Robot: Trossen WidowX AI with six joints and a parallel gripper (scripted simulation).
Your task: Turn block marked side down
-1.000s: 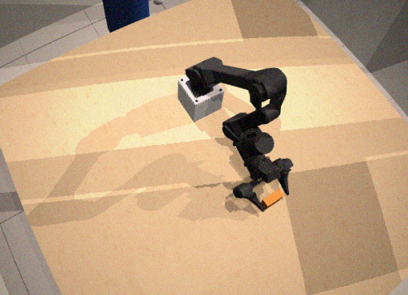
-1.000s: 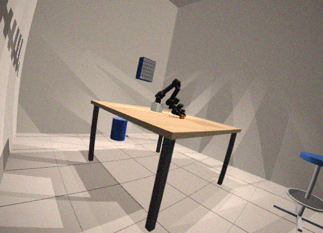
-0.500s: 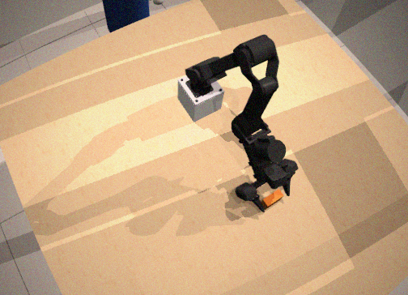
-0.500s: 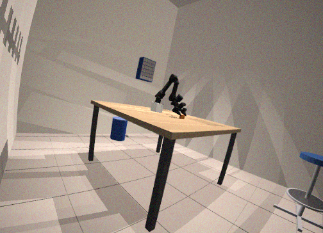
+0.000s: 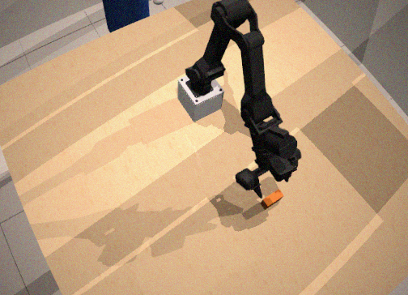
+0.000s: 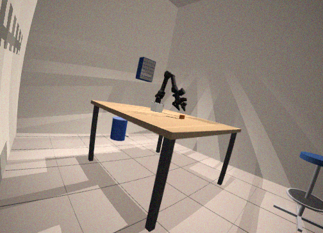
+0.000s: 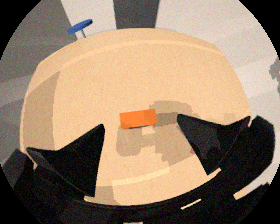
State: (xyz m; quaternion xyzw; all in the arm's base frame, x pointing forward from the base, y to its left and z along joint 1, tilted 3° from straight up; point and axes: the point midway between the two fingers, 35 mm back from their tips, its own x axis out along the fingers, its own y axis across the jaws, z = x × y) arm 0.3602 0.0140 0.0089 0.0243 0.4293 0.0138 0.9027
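Now: the orange block 60 mm below my gripper tip and 10 mm ahead of it.
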